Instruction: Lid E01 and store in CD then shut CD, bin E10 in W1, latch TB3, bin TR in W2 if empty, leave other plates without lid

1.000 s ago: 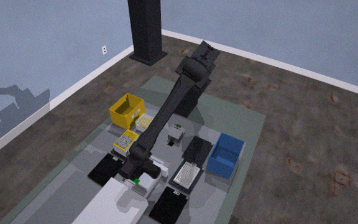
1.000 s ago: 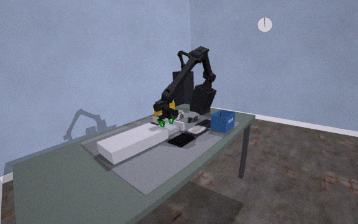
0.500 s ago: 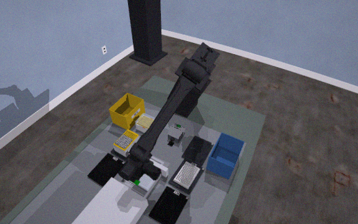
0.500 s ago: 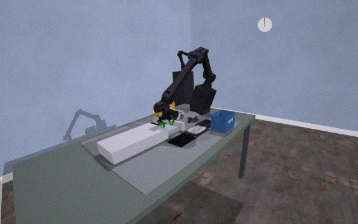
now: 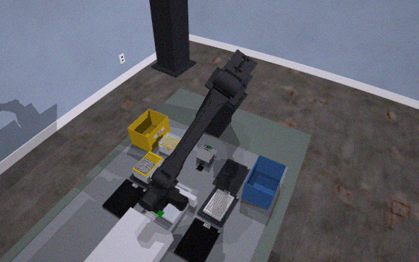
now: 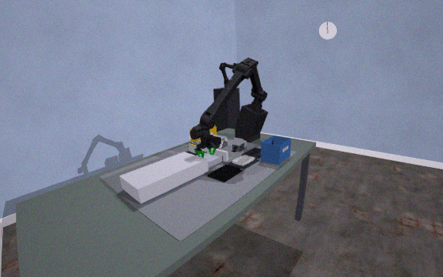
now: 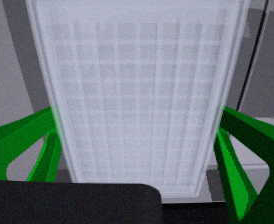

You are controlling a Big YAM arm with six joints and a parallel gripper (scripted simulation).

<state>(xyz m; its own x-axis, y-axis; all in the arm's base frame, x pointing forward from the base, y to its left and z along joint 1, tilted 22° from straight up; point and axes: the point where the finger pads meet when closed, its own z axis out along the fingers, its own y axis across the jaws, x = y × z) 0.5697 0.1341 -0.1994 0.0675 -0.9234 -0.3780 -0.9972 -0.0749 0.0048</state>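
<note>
Right now my hand is right at the clear plate. Also, from my hand: white cooler CD 17 cm ahead, 1 cm to the left; then plate lid right at my hand; then cooler drawer 3 cm ahead, 1 cm below.
</note>
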